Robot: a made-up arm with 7 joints.
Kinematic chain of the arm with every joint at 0, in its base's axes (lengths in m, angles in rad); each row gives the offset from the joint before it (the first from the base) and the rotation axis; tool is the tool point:
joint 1: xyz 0 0 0.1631 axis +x
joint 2: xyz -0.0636 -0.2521 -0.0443 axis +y
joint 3: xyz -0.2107 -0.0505 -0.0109 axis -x
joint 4: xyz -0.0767 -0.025 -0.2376 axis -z
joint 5: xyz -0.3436 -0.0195 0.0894 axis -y
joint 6: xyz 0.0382 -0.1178 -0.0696 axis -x
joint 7: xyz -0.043 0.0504 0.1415 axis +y
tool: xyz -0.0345 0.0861 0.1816
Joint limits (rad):
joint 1: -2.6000..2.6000
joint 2: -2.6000..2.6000
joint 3: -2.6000..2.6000
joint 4: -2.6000..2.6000
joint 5: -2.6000..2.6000
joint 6: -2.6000..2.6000
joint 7: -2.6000..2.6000
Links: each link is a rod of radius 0.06 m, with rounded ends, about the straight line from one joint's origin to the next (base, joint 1, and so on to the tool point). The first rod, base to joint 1, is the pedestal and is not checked.
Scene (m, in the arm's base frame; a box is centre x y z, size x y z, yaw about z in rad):
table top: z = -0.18
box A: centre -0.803 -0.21 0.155 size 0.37 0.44 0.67 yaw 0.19
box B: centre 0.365 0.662 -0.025 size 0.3 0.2 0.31 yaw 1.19
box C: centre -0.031 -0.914 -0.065 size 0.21 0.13 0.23 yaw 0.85
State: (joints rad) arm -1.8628 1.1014 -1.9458 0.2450 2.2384 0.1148 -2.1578
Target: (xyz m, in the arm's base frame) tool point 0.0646 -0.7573 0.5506
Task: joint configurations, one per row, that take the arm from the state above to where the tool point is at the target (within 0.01 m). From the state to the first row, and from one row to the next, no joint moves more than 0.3 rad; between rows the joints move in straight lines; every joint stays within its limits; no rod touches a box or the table.
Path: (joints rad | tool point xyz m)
1: -1.9307 1.1380 -2.0572 -0.0109 2.2426 0.3131 -2.1468 | -0.2111 0.4178 0.1299
2: -1.9986 1.1745 -2.1686 -0.2667 2.2468 0.5115 -2.1359 | -0.2088 0.3830 0.1094
3: -2.0665 1.2111 -2.2800 -0.5226 2.2510 0.7098 -2.1249 | -0.1948 0.3403 0.0943
4: -2.1344 1.2476 -2.3914 -0.7785 2.2552 0.9082 -2.1140 | -0.1691 0.2945 0.0895
5: -1.9419 0.9535 -2.2649 -0.9798 2.1559 0.8360 -2.2760 | -0.2803 0.2127 0.1672
6: -1.7493 0.6593 -2.1384 -1.1810 2.0566 0.7638 -2.4380 | -0.3432 0.0866 0.2305
7: -1.5567 0.3652 -2.0119 -1.3823 1.9573 0.6916 -2.6000 | -0.3508 -0.0580 0.2573
8: -1.6060 0.0902 -1.8157 -1.2332 1.9002 0.4373 -2.3367 | -0.4062 -0.1657 0.2194
9: -1.6554 -0.1847 -1.6195 -1.0840 1.8430 0.1829 -2.0733 | -0.4133 -0.3407 0.2126
10: -1.7047 -0.4597 -1.4232 -0.9348 1.7859 -0.0714 -1.8100 | -0.3347 -0.5421 0.2652
11: -1.7540 -0.7347 -1.2270 -0.7857 1.7287 -0.3257 -1.5467 | -0.1640 -0.7015 0.3843
12: -1.8033 -1.0097 -1.0307 -0.6365 1.6716 -0.5800 -1.2834 | 0.0646 -0.7573 0.5506

